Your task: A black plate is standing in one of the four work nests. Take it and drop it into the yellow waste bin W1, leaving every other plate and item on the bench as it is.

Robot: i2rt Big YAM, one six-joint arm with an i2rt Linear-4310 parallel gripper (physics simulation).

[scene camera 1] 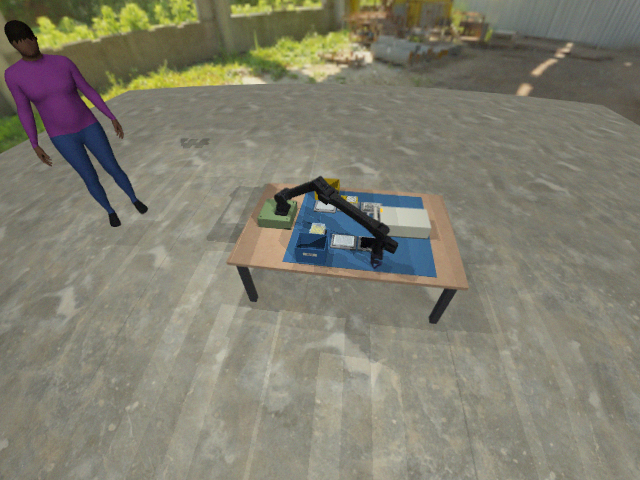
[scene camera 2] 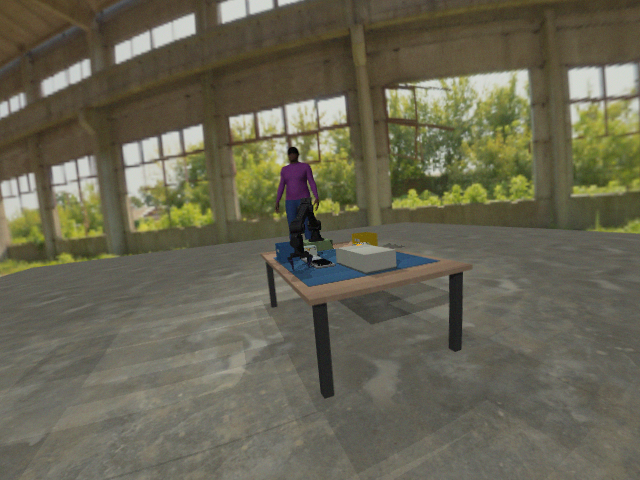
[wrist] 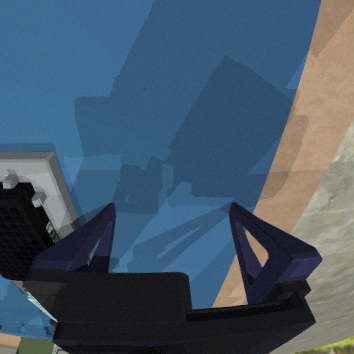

Observation:
I see my gripper (wrist: 173, 207) and a pale box (scene camera 1: 403, 222).

